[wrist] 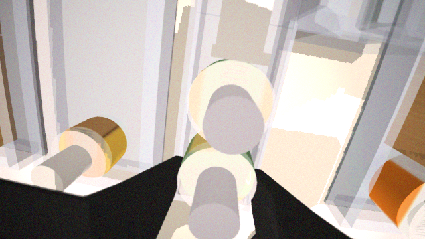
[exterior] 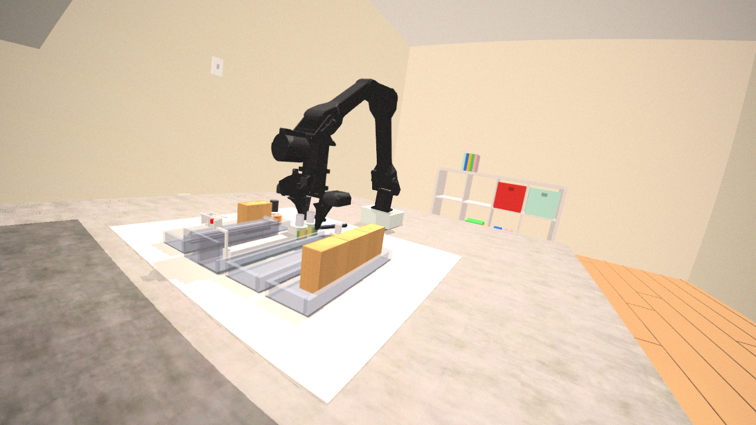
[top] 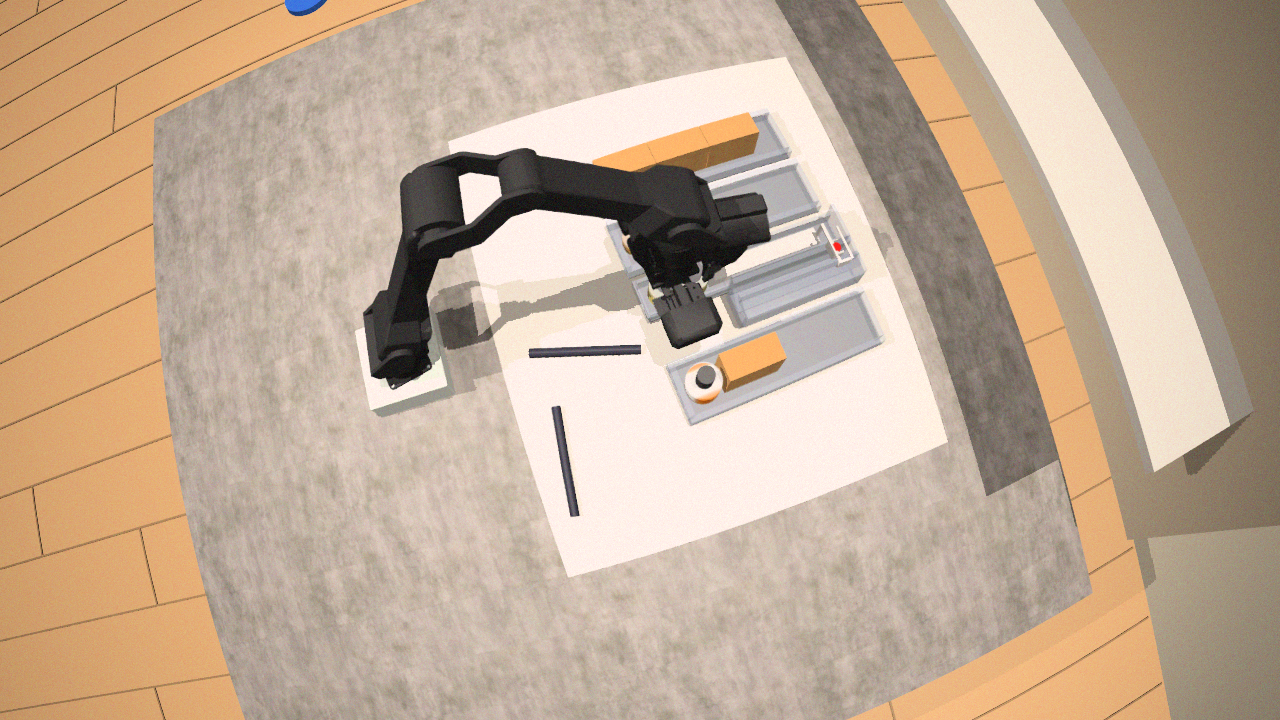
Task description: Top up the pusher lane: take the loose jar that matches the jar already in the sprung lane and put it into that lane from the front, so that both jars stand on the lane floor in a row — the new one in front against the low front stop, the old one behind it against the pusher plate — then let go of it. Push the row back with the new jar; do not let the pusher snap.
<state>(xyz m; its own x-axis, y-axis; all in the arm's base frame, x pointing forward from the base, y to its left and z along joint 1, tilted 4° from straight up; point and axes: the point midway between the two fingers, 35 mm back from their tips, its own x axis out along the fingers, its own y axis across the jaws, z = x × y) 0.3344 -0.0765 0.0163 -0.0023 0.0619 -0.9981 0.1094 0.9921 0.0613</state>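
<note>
Right now my gripper tip is 140 mm short of the sprung lane, 40 mm to the left of it and 10 mm above it. The rest, counted from my gripper tip: red mark (220 mm ahead, 60 mm to the right, 40 mm above).
</note>
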